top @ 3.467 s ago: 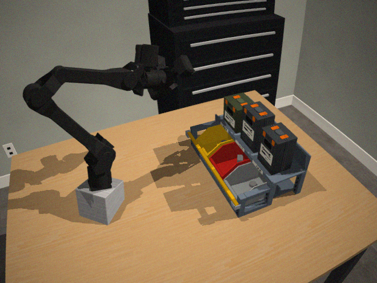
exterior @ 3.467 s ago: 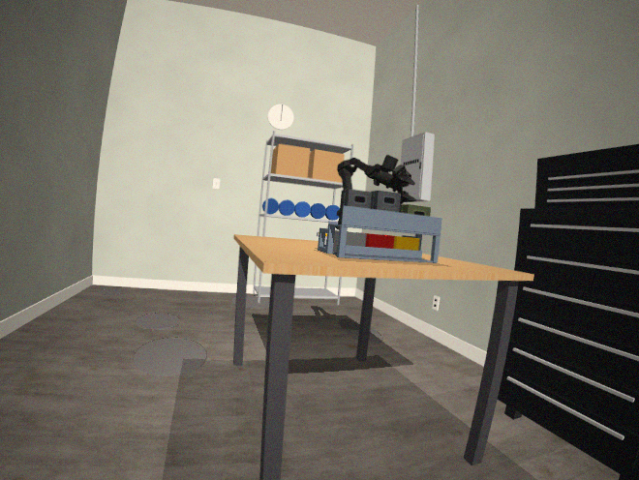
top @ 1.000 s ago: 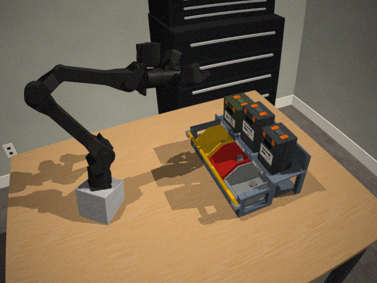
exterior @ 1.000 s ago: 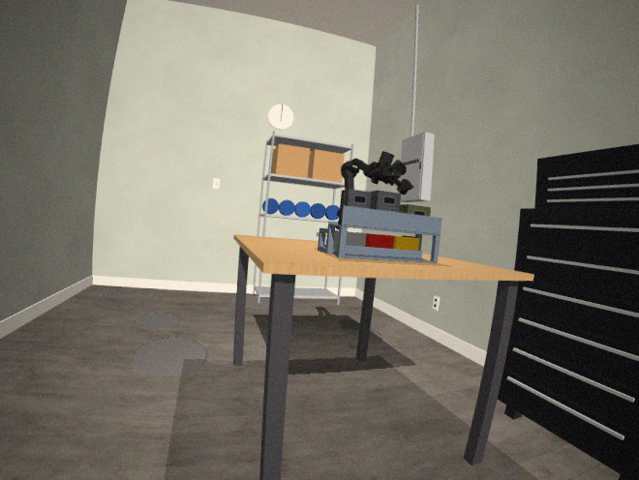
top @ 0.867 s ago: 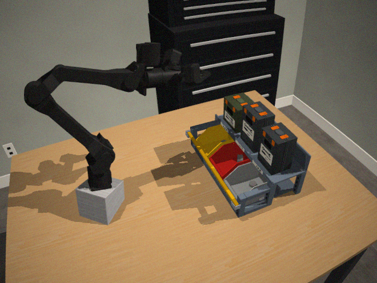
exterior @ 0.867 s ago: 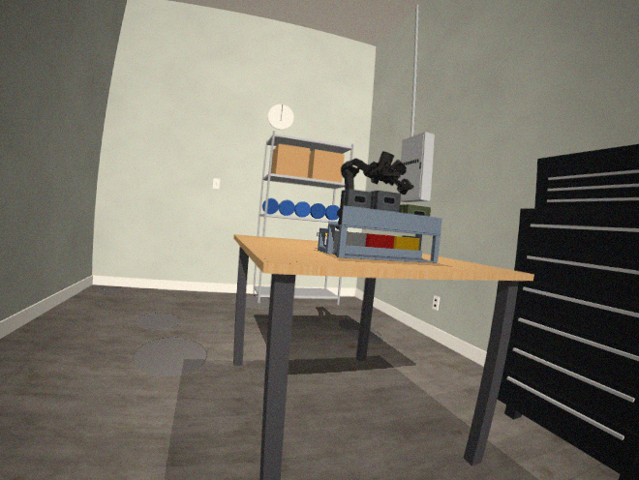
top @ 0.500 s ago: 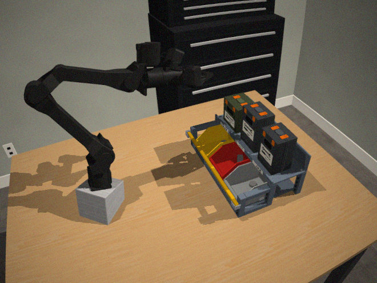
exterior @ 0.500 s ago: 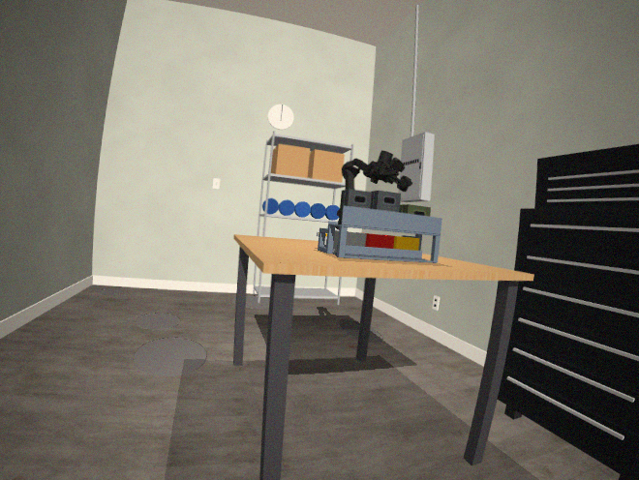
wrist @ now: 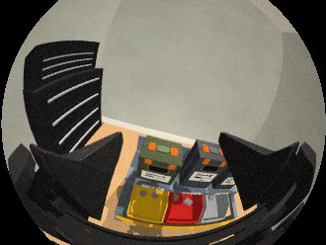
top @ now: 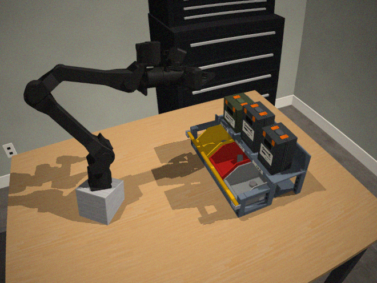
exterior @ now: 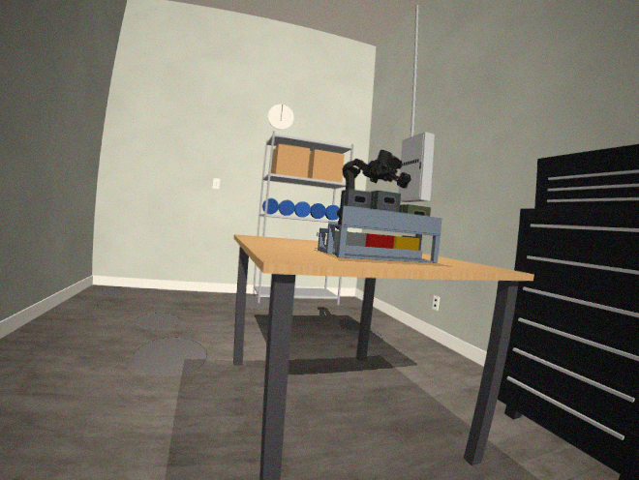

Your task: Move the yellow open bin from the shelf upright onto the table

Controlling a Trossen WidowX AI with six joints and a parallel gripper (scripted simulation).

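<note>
My gripper is now 27 cm above the long yellow strip, 12 cm to the left of it and 2 cm past it. From my hand the other things lie so: red bin 29 cm below, 12 cm to the right, 7 cm ahead; then grey bin 29 cm below, 24 cm to the right, 6 cm ahead; then yellow open bin 29 cm below, 7 cm ahead, 1 cm to the right.
</note>
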